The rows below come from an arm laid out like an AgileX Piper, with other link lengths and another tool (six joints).
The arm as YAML. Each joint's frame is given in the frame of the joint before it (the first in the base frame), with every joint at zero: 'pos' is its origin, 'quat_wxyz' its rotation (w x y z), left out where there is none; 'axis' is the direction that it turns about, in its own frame. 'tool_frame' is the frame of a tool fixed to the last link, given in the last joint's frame.
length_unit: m
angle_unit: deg
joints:
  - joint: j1
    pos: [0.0, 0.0, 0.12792]
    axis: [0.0, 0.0, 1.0]
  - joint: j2
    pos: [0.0, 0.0, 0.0]
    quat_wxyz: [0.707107, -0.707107, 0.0, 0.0]
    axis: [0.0, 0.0, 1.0]
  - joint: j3
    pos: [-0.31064, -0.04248, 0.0]
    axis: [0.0, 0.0, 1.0]
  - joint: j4
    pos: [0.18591, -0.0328, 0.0]
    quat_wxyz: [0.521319, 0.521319, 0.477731, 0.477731]
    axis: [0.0, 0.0, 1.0]
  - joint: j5
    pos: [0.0, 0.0, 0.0]
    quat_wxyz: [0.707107, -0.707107, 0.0, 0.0]
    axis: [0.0, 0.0, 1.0]
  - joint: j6
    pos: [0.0, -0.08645, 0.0]
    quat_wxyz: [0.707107, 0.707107, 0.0, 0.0]
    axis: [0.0, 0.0, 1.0]
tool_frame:
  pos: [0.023, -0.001, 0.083]
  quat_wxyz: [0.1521, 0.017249, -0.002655, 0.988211]
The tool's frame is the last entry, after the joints.
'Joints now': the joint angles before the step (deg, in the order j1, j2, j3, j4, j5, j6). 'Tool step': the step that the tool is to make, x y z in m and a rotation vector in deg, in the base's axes. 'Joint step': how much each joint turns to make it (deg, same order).
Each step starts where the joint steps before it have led.
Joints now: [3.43 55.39 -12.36 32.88 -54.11 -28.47]
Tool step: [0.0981 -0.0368 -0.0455 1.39 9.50 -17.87]
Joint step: [-0.01 33.39 -11.69 14.85 -15.85 0.00]
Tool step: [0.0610 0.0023 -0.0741 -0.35 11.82 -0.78]
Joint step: [0.01 19.72 -7.91 0.87 0.01 -0.01]
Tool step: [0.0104 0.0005 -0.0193 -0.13 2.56 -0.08]
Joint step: [0.00 4.26 -1.68 0.08 -0.01 0.01]
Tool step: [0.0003 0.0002 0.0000 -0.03 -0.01 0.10]
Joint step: [0.00 0.03 -0.02 -0.10 -0.01 0.01]
